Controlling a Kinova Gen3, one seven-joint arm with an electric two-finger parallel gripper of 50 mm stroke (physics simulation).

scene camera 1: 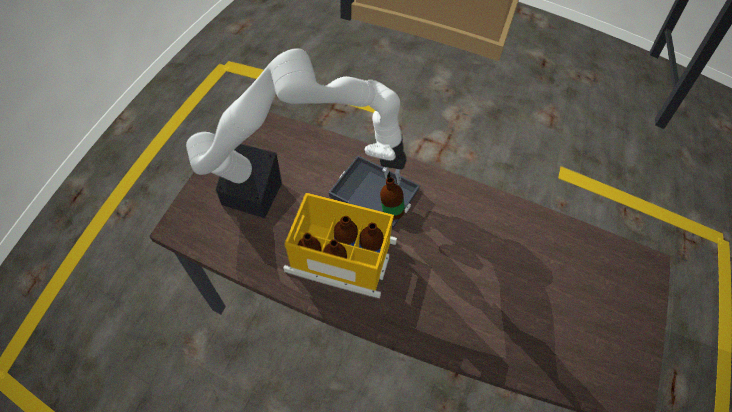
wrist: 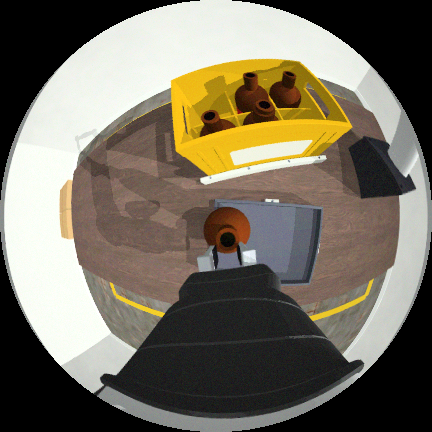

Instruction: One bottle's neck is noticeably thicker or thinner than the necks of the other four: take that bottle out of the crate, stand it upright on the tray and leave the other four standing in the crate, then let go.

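Places are measured from the arm's base along level axes (x right, y ahead, z up), in millimetres.
Pixels of known places: gripper, between the fingertips: (scene camera 1: 393,181) (wrist: 226,251); arm's base, origin of its link: (scene camera 1: 239,169).
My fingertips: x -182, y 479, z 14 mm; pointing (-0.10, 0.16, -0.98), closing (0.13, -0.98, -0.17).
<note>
For each thing: its top centre in the pictures, then the offset to it from my fingertips. "*": a spot on its surface instead. Level surfaces: height alone.
- brown bottle with a green label, centre of its top: (wrist: 215,238) (scene camera 1: 393,181) dx +23, dy +8, dz +29 mm
- grey tray, a spot on its surface: (wrist: 291,241) (scene camera 1: 358,186) * dx -20, dy -132, dz -141 mm
- yellow crate, centre of its top: (wrist: 255,81) (scene camera 1: 339,229) dx +249, dy -59, dz +29 mm
- brown table, height of its surface: dz -146 mm
A brown bottle with a green label (scene camera 1: 392,196) (wrist: 226,219) is upright at one end of the grey tray (scene camera 1: 364,186) (wrist: 291,241); its base is hidden, so contact with the tray floor cannot be seen. My gripper (scene camera 1: 391,176) (wrist: 226,251) is open around this bottle's neck, a finger on each side, not clamped on it. The yellow crate (scene camera 1: 369,276) (wrist: 201,152) holds the other brown bottles: one (scene camera 1: 345,231) (wrist: 215,126), another (scene camera 1: 371,237) (wrist: 252,96), and two more nearer its front in the scene view, all upright.
The crate stands close beside the tray, with white strips (scene camera 1: 332,282) (wrist: 262,170) along its foot. The arm's black base block (scene camera 1: 251,181) (wrist: 376,170) stands on the brown table (scene camera 1: 486,245) (wrist: 165,200). A wooden box (scene camera 1: 430,28) is beyond the table.
</note>
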